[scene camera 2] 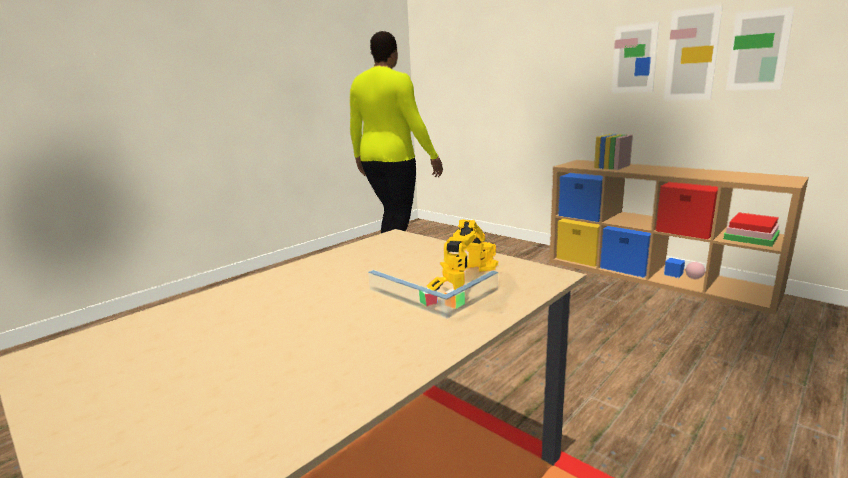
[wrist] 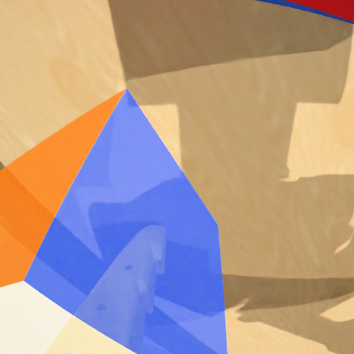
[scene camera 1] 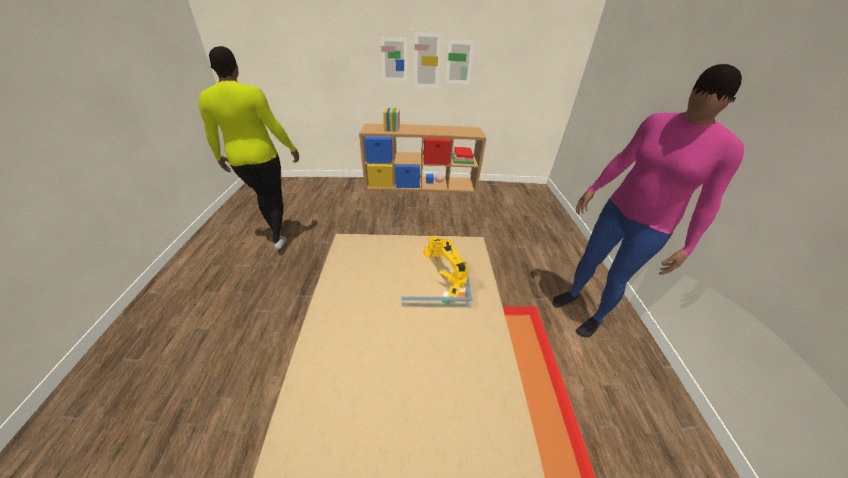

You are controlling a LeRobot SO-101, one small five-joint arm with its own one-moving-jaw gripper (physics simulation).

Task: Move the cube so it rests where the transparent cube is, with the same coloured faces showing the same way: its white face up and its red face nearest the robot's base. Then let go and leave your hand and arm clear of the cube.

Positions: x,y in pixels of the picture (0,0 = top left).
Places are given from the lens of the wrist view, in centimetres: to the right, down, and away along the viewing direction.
transparent cube (wrist: 112,241): -1, 1, 3
